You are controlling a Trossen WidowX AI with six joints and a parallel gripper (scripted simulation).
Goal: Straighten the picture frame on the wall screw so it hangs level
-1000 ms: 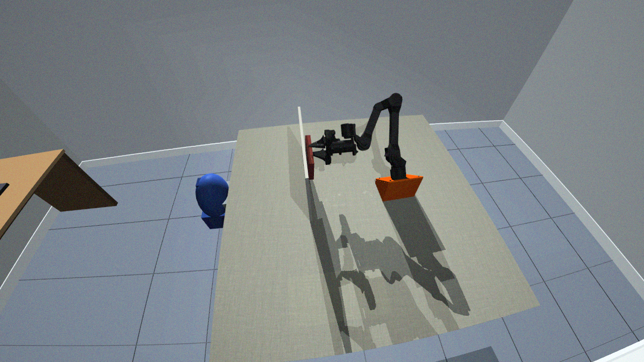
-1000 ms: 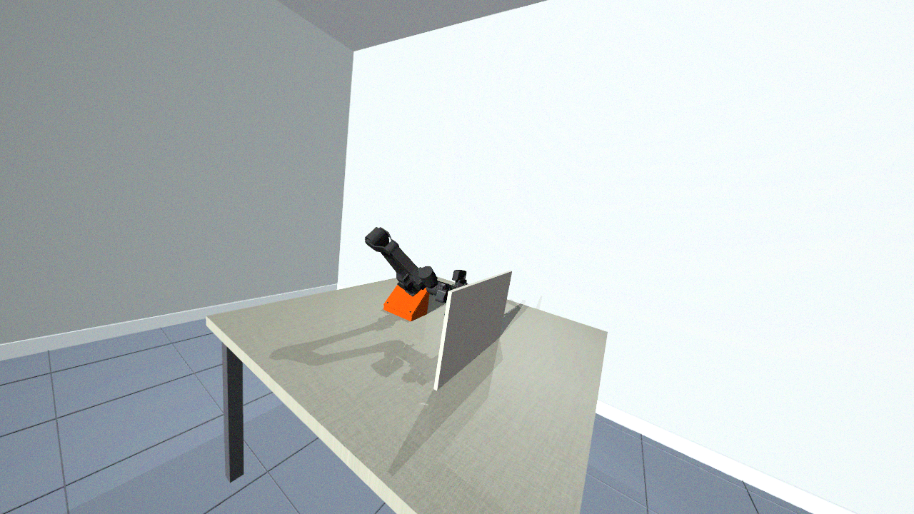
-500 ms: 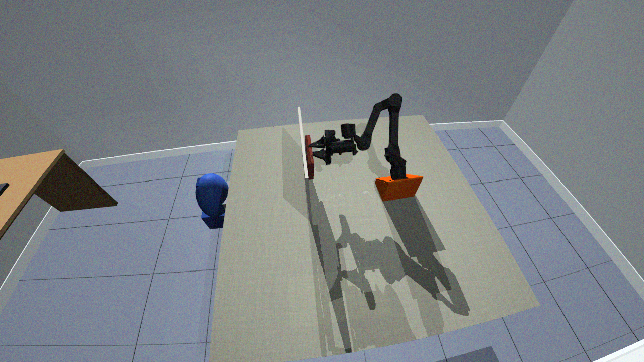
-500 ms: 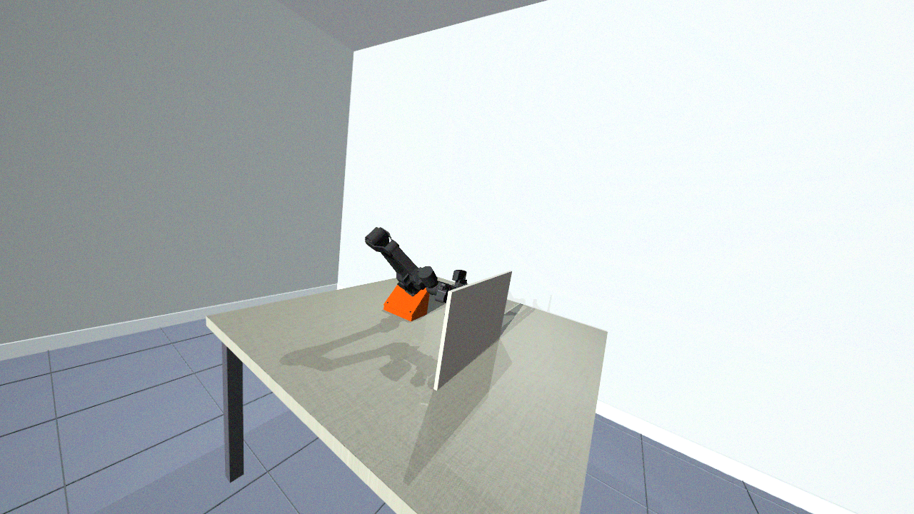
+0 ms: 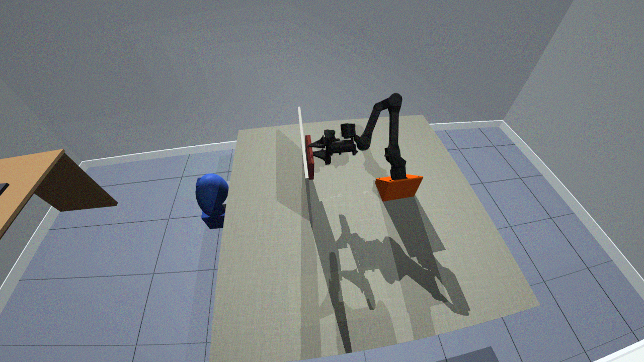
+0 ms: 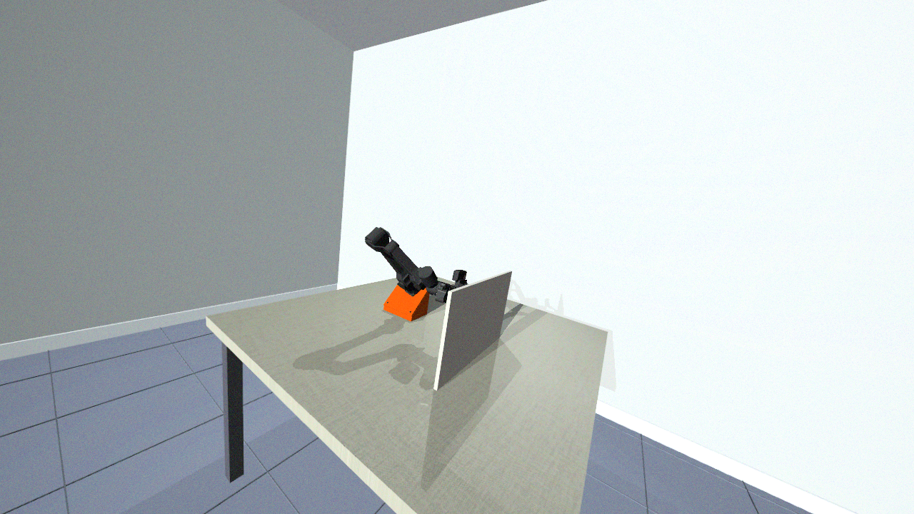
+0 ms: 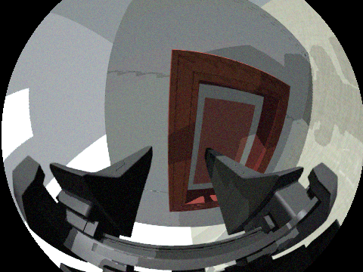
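Right now my gripper tip is 1 cm short of the dark red picture frame and 5 cm above it. From my gripper tip the other things lie so: white wall panel 2 cm ahead, 1 cm to the left, 6 cm below.
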